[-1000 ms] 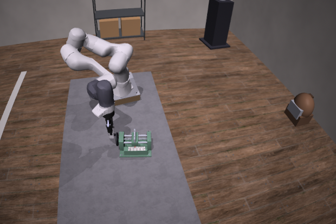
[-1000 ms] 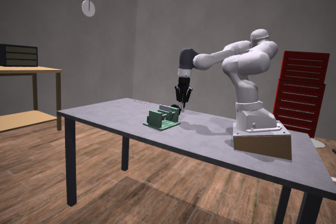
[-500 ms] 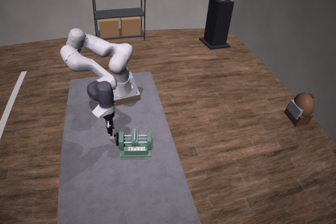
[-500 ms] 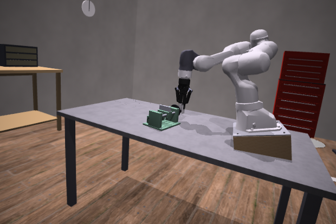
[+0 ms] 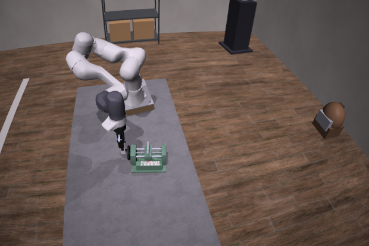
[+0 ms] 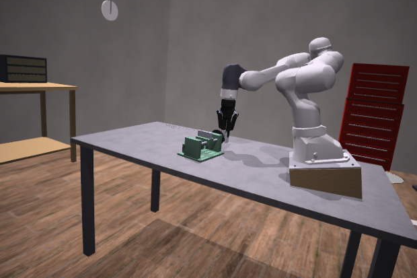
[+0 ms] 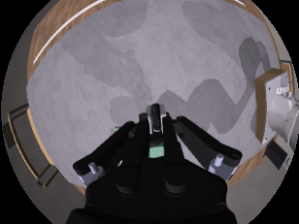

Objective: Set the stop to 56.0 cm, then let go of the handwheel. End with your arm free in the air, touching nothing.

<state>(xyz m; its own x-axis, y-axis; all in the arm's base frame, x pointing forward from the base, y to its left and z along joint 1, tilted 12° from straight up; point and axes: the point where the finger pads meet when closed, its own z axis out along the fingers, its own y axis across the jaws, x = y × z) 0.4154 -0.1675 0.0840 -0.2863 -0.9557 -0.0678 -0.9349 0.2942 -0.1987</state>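
My gripper is now 80 mm short of the stop carriage, 130 mm to the right of it and 10 mm below it. Also, from my hand: black handwheel: 10 mm ahead, 20 mm to the left, 10 mm below.
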